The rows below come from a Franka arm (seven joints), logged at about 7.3 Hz.
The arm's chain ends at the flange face. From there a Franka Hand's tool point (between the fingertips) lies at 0.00 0.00 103.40 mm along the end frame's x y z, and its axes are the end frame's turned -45 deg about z.
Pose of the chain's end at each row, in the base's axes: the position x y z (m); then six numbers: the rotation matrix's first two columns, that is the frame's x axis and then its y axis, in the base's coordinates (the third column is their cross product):
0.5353 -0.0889 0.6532 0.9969 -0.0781 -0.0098 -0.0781 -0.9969 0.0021
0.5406 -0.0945 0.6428 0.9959 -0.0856 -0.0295 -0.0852 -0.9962 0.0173
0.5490 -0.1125 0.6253 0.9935 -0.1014 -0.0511 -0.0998 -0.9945 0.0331
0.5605 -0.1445 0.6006 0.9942 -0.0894 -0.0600 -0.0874 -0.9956 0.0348
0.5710 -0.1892 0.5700 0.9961 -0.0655 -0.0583 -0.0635 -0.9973 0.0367
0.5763 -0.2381 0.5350 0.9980 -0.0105 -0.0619 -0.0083 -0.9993 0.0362
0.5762 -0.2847 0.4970 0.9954 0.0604 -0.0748 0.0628 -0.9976 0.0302
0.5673 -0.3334 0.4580 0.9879 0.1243 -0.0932 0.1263 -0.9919 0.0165
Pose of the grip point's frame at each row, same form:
0.5343 -0.0890 0.5498 0.7601 0.6497 -0.0084 0.6497 -0.7601 -0.0054
0.5374 -0.0960 0.5395 0.7645 0.6439 -0.0331 0.6440 -0.7649 -0.0086
0.5434 -0.1154 0.5221 0.7731 0.6315 -0.0595 0.6319 -0.7749 -0.0127
0.5540 -0.1475 0.4974 0.7648 0.6408 -0.0670 0.6412 -0.7672 -0.0178
0.5647 -0.1926 0.4669 0.7493 0.6589 -0.0672 0.6594 -0.7515 -0.0153
0.5699 -0.2418 0.4319 0.7116 0.6992 -0.0694 0.6998 -0.7140 -0.0182
0.5687 -0.2883 0.3939 0.6594 0.7481 -0.0742 0.7483 -0.6627 -0.0315
0.5580 -0.3363 0.3551 0.6092 0.7893 -0.0776 0.7879 -0.6135 -0.0542

